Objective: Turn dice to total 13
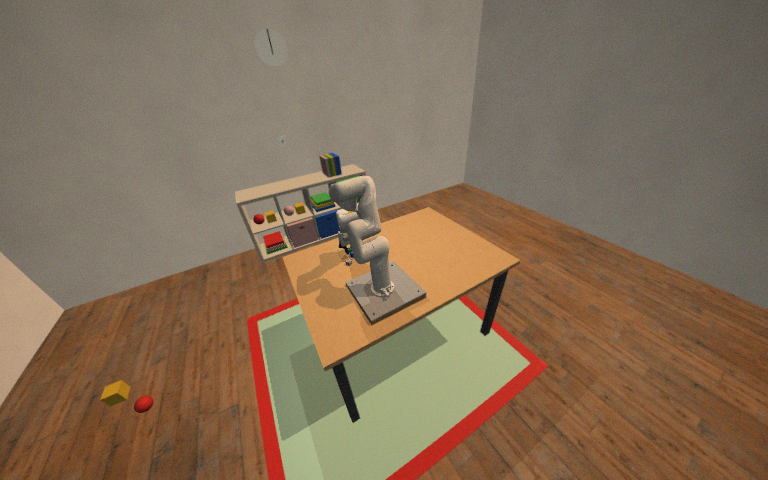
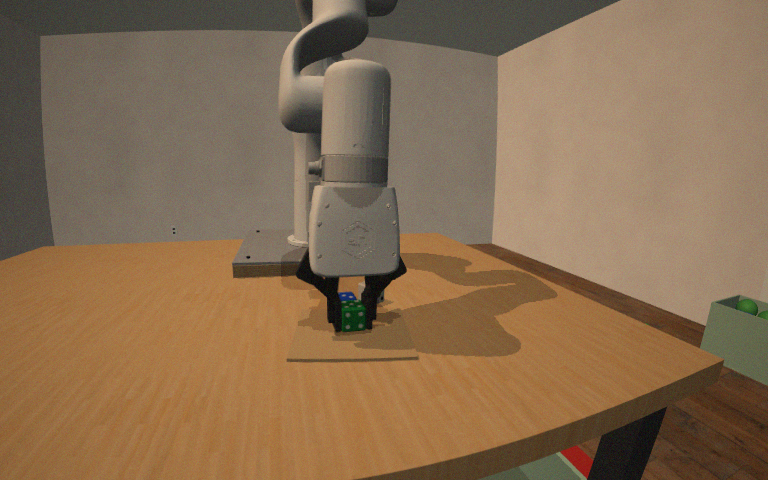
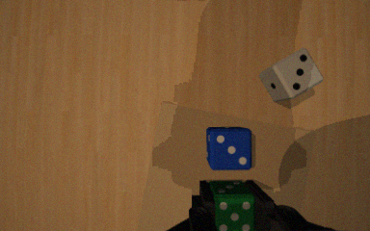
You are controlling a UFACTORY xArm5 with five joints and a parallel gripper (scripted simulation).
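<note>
Right now my hand is 10 mm above the green die. Also, from my hand: blue die: 50 mm behind, 10 mm below; white die: 110 mm behind, 40 mm to the left, 10 mm below; tan mat: 30 mm below.
</note>
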